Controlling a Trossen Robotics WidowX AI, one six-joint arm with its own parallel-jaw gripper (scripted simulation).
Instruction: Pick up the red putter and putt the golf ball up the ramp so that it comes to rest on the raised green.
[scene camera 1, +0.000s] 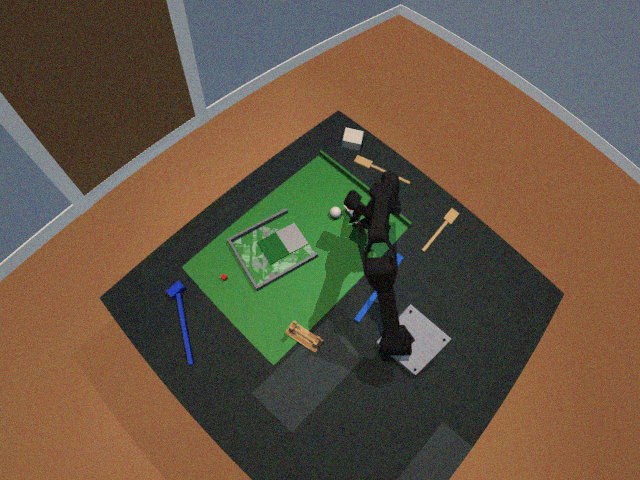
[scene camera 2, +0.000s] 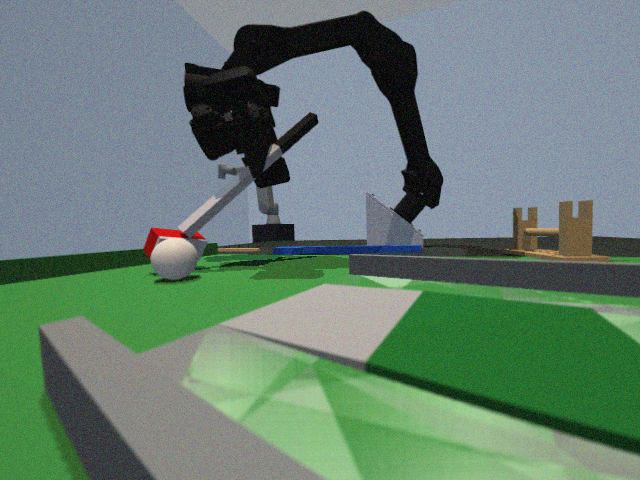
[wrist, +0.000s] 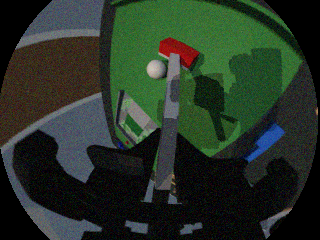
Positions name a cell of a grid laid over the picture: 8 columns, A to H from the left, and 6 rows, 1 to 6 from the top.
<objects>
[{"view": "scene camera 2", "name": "my gripper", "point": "D3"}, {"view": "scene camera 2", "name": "white golf ball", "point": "C4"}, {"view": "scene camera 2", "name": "blue bar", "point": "E4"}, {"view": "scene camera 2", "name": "wooden rack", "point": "H3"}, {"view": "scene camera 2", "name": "ramp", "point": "H5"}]
</objects>
